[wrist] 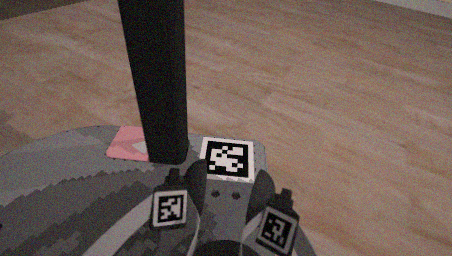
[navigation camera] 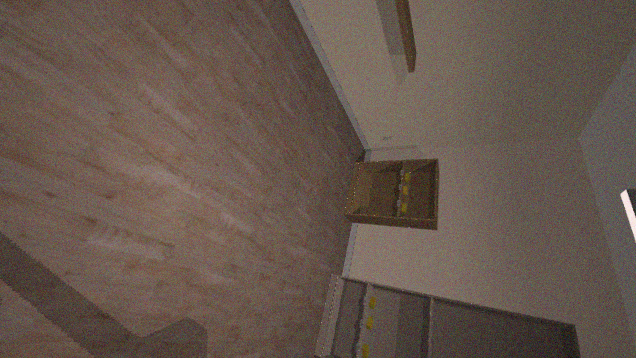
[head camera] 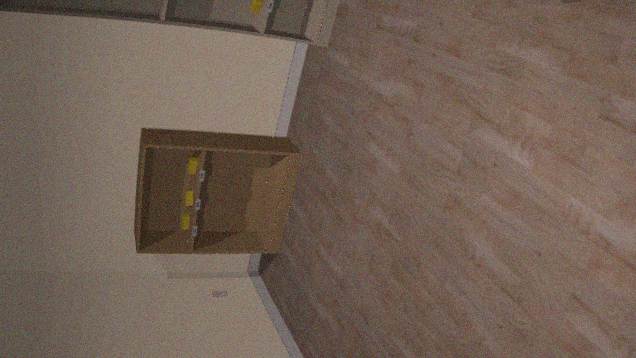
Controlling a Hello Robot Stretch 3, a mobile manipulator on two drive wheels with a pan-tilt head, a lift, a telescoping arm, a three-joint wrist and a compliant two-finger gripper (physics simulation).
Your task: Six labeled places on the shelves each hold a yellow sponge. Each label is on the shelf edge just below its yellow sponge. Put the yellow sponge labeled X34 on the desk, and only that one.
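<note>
Three yellow sponges (head camera: pixel 193 165) (head camera: pixel 189 198) (head camera: pixel 185 221) sit in a row on the middle board of a small brown shelf (head camera: pixel 222 150) (navigation camera: pixel 395 220), with white labels below them too small to read. In the navigation view, sponges also show in the brown shelf and three more (navigation camera: pixel 372 302) (navigation camera: pixel 369 322) (navigation camera: pixel 365 350) in a grey shelf (navigation camera: pixel 470 306). One of the grey shelf's sponges (head camera: pixel 256 6) shows at the head view's top edge. I cannot tell which sponge is X34. The desk is not in view. My gripper (wrist: pixel 229 183) is open and empty above the robot's base, far from the sponges.
The robot's base (wrist: pixel 55 165) and a black mast (wrist: pixel 162 85) fill part of the wrist view. Wood floor (head camera: pixel 450 200) lies before the shelves. A room corner is beside the brown shelf. A brown board (navigation camera: pixel 407 37) juts from the wall in the navigation view.
</note>
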